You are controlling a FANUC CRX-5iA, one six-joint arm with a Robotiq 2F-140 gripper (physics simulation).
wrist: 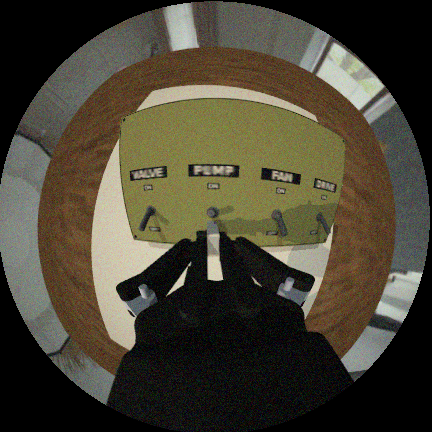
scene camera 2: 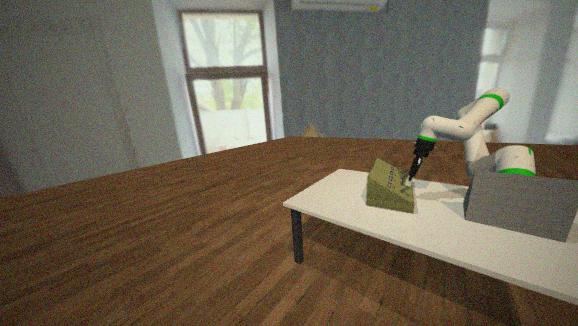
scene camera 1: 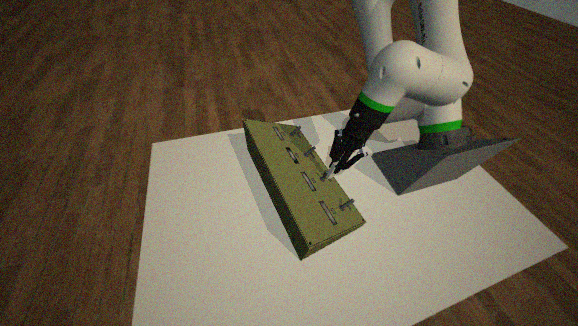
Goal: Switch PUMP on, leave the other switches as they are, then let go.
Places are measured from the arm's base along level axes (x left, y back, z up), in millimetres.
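Where they show: gripper, between the fingertips: [wrist: 211,229] [scene camera 2: 407,185] [scene camera 1: 329,176]; arm's base, origin of its link: [scene camera 2: 515,191] [scene camera 1: 440,146].
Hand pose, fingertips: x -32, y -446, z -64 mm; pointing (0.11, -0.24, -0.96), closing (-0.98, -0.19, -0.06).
Observation:
Each offset is from my fingertips to the top centre of the thing. Level surfaces: height alone.
An olive sloped switch panel [scene camera 1: 305,200] [scene camera 2: 382,192] [wrist: 217,135] carries VALVE, PUMP, FAN and DRIVE levers. In the wrist view the PUMP lever @(dx +2, dy -25, dz +49 mm) [wrist: 213,212] is seen nearly end-on, sticking out from the panel, its knob below the ON label. The VALVE lever @(dx +120, dy +4, dz +37 mm) [wrist: 147,218], FAN lever @(dx -118, dy -28, dz +37 mm) [wrist: 280,223] and DRIVE lever @(dx -237, dy -43, dz +37 mm) [wrist: 324,224] slant down towards their OFF labels. My gripper [scene camera 1: 330,171] [scene camera 2: 410,179] [wrist: 211,229] is shut and empty, its pale tips just below the PUMP lever, touching or nearly so. The tips hide PUMP's OFF label.
The panel stands on a white table @(dz -94 mm) [scene camera 1: 200,280] [scene camera 2: 325,197]. A grey wedge-shaped block [scene camera 1: 450,165] [scene camera 2: 520,205] stands by the arm's base, on the robot's side of the panel. The arm reaches over the table from there.

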